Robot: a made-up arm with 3 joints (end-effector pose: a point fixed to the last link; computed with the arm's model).
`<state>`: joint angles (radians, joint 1 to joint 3).
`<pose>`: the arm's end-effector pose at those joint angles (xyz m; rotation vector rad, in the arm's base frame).
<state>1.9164 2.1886 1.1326</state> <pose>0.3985 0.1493 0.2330 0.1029 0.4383 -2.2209</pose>
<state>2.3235 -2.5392 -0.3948</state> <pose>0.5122 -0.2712 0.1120 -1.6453 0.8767 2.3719</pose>
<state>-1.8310 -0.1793 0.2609</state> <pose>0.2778 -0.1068 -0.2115 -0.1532 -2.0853 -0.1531</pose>
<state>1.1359 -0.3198 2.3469</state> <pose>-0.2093 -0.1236 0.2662 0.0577 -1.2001 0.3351</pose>
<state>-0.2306 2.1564 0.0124</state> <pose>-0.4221 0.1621 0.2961 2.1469 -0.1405 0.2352</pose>
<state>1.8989 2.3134 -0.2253</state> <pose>0.4478 0.1220 0.3112 1.7179 0.9845 -1.9043</pose>
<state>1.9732 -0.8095 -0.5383</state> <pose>0.0602 -0.2664 0.4645 -0.7936 2.3376 0.6925</pose>
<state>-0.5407 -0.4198 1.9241</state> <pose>-0.1603 -0.1575 -0.1747 -0.4208 -2.4193 0.3485</pose>
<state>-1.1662 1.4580 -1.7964</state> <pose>-0.2665 0.1294 -0.2312 0.1322 0.5131 1.4727</pose>
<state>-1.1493 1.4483 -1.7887</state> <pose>-0.2698 0.1298 -0.2278 0.1493 0.5222 1.4618</pose>
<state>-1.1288 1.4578 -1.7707</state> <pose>-0.2779 0.1307 -0.2220 0.1786 0.5226 1.4684</pose>
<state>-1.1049 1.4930 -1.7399</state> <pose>-0.2919 0.1320 -0.2132 0.2239 0.5110 1.4976</pose>
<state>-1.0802 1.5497 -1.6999</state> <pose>-0.3100 0.1331 -0.2016 0.2823 0.4890 1.5447</pose>
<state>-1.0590 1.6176 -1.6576</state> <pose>-0.3291 0.1333 -0.1892 0.3453 0.4607 1.6004</pose>
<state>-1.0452 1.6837 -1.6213</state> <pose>-0.3456 0.1322 -0.1786 0.4006 0.4318 1.6544</pose>
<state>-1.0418 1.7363 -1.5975</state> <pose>-0.3566 0.1305 -0.1723 0.4358 0.4073 1.6987</pose>
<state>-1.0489 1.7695 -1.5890</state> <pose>-0.3611 0.1287 -0.1716 0.4451 0.3901 1.7297</pose>
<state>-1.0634 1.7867 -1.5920</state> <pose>-0.3606 0.1272 -0.1750 0.4339 0.3788 1.7496</pose>
